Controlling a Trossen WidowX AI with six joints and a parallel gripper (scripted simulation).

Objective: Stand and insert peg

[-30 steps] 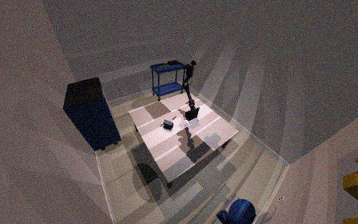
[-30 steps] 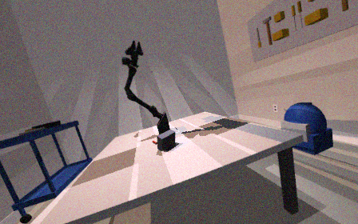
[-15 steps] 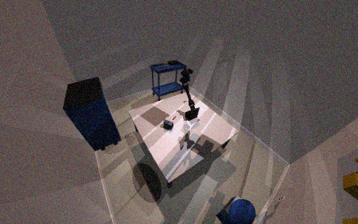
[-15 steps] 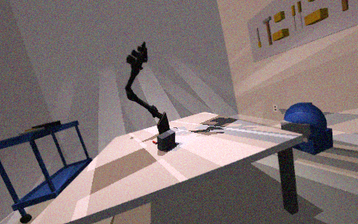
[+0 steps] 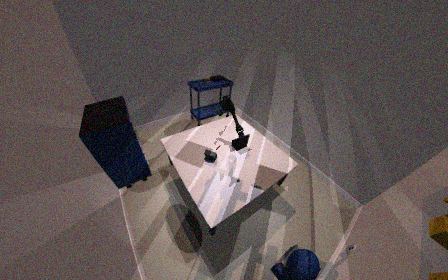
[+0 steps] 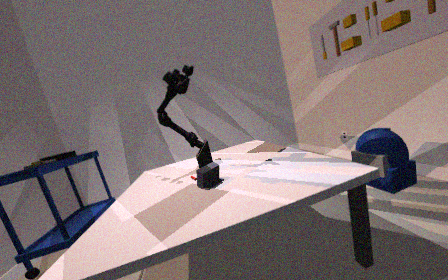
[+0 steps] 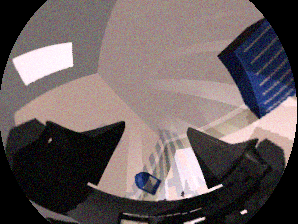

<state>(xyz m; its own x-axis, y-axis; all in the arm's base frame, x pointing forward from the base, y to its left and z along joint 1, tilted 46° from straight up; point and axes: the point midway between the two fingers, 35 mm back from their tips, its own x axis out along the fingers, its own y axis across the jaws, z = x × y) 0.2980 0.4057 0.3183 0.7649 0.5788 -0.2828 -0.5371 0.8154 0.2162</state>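
Now: gripper tip 80 mm past the red peg, 160 mm to the left of it and 640 mm above it. Also, from my gripper tip: sloped panel: 60 mm ahead, 50 mm to the right, 600 mm below.
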